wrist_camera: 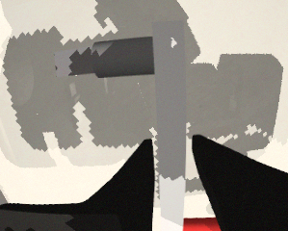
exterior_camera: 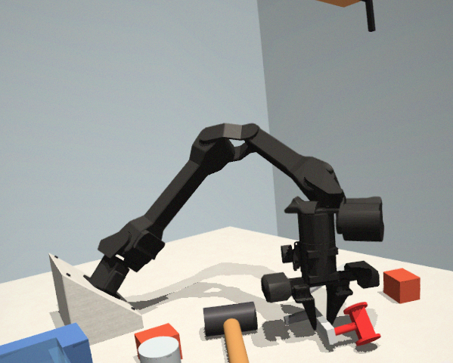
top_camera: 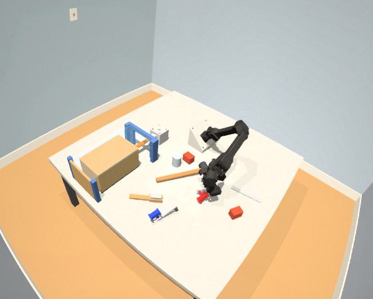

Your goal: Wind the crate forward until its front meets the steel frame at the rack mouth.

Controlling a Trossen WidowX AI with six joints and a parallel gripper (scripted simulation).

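My gripper tip is now 60 mm short of the red knob and 20 mm below it. The rest, counted from my gripper tip: grey metal strip 200 mm to the left, 130 mm behind, 10 mm below; grey crank bar 10 mm ahead, 10 mm above; blue-gripped crank 280 mm ahead, 90 mm to the right, 20 mm above.
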